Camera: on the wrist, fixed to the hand. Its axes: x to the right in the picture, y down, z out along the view.
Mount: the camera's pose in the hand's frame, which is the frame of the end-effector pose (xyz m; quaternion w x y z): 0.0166 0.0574 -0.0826 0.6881 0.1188 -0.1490 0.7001
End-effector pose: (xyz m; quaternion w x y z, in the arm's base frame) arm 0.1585 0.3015 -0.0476 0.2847 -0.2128 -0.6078 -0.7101
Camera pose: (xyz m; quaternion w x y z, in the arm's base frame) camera 0.1878 0.2121 -0.0083 0.6278 -0.6440 -0.3960 -0.1854
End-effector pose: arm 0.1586 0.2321 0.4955 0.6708 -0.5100 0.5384 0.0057
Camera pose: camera 0.0744 0.1936 0.4527 0.5984 0.1065 0.6283 0.4856
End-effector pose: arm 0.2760 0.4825 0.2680 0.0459 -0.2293 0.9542 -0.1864
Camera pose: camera 0.2228 0.5500 0.3228 0.3315 0.4880 0.7882 -0.1753
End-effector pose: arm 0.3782 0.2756 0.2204 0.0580 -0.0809 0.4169 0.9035
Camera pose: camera 0.3601 0.1762 0.2071 0.5209 -0.3777 -0.4422 -0.6248
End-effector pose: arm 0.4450 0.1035 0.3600 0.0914 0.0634 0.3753 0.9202
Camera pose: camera 0.4066 0.0107 0.3424 0.5330 -0.4544 -0.3096 -0.6432
